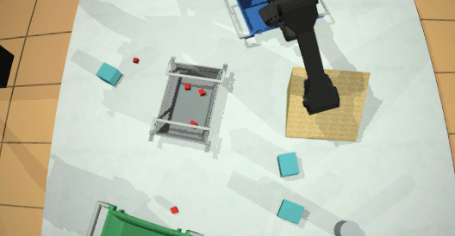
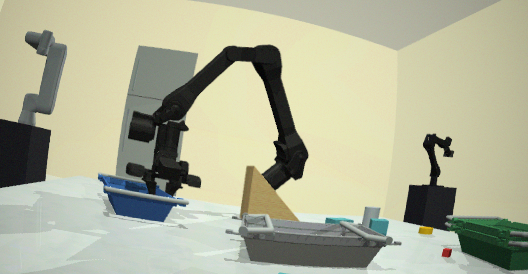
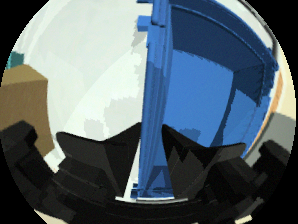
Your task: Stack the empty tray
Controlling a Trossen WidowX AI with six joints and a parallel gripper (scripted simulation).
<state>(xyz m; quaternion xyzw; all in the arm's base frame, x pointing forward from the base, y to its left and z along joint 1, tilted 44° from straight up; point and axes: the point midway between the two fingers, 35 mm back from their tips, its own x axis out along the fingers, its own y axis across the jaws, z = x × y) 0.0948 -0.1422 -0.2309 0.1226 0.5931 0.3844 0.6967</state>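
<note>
Right now my gripper tip is 60 mm to the left of the blue tray, 30 mm below it and 30 mm short of it. Also, from my gripper tip: grey cylinder 640 mm to the left, 200 mm behind, 20 mm above.
</note>
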